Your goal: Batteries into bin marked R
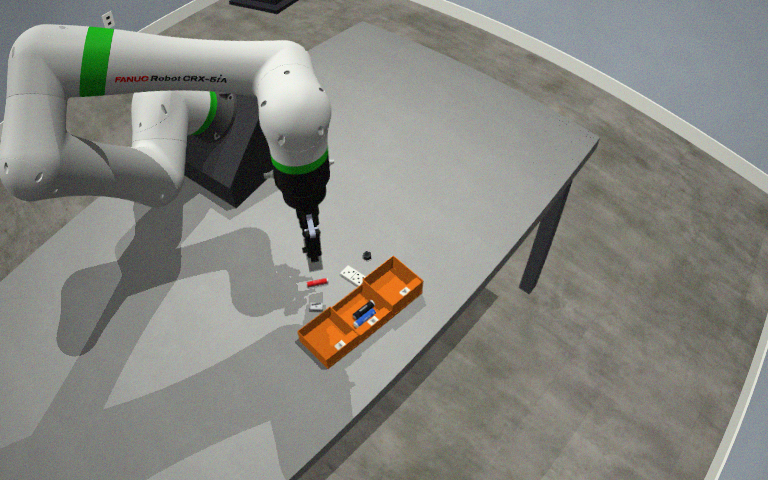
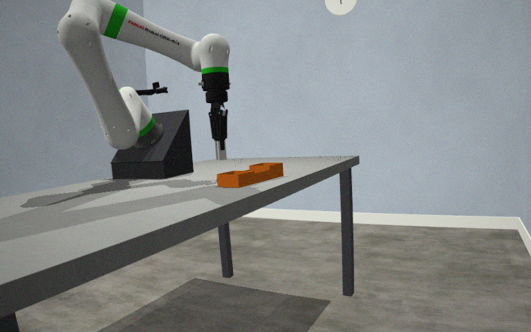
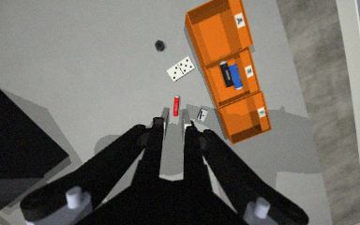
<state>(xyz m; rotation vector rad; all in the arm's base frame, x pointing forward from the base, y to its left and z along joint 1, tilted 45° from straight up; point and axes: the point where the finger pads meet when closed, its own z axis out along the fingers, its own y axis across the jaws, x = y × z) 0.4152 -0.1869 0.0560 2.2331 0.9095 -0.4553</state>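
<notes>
Now: the red battery 10 cm below my hand. From my hand the other things lie so: orange bin (12 cm ahead, 2 cm to the right, 8 cm below); then black battery (12 cm ahead, 1 cm to the right, 9 cm below); then white domino (5 cm ahead, 5 cm to the left, 10 cm below).
</notes>
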